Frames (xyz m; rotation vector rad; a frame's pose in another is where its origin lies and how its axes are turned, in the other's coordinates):
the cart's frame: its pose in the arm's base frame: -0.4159 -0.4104 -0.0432 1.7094 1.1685 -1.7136
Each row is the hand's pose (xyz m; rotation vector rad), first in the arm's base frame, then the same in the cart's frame.
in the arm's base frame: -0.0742 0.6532 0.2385 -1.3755 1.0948 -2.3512
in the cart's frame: -0.0542 -0.3690 -1.0901 -0.1566 -1.8923 -1.3817
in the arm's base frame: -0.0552 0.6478 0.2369 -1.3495 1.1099 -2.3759
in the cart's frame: -0.0564 -0.3504 -1.0965 -0.1394 -1.8659 -1.3833
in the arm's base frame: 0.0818 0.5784 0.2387 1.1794 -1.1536 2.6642
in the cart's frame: -0.0931 -0.2032 -1.1202 0.1217 -1.6718 -1.4373
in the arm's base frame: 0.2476 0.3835 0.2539 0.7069 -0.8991 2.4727
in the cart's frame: -0.1772 0.0317 -1.0613 0.6009 -1.3333 -1.5487
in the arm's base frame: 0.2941 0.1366 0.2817 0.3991 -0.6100 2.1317
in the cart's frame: -0.2706 0.1955 -0.8930 1.0947 -0.9735 -1.6864
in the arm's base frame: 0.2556 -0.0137 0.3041 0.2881 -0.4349 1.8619
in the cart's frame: -0.3240 0.2401 -0.7525 1.4005 -0.7325 -1.7929
